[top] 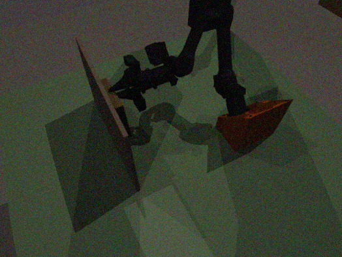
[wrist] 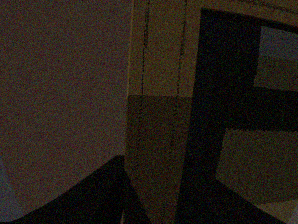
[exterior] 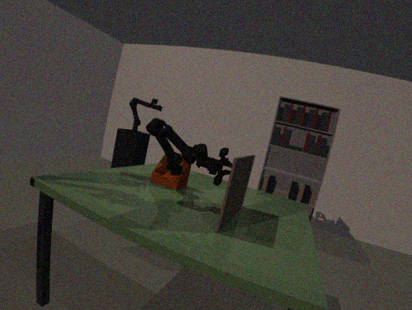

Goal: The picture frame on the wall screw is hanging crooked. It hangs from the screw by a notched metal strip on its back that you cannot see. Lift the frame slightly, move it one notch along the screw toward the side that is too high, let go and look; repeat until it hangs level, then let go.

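The picture frame lies 50 mm below my gripper tip, 10 mm to the left of it and 10 mm ahead of it. Round my gripper tip: wall panel: 70 mm below, 20 mm ahead.
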